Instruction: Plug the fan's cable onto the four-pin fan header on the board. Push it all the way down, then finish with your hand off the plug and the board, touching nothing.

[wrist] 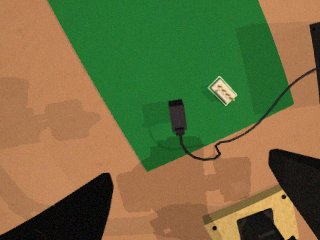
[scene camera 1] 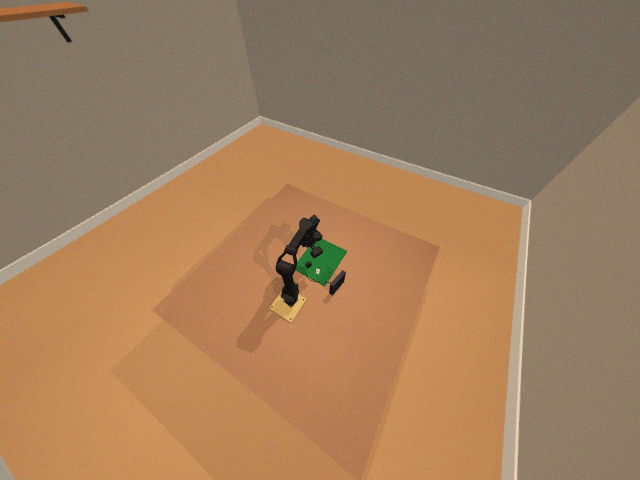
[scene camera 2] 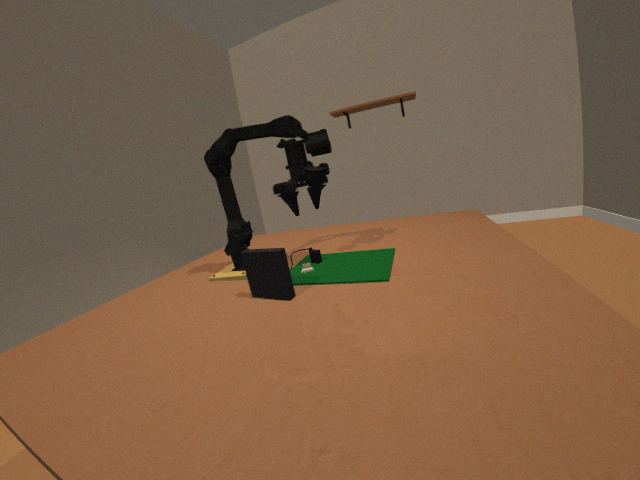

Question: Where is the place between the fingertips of the gripper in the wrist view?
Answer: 190,169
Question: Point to a green board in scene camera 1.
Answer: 328,261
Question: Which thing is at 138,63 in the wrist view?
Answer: A green board.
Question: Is the gripper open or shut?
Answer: Open.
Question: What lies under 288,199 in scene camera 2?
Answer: The gripper.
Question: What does the gripper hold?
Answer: Nothing.
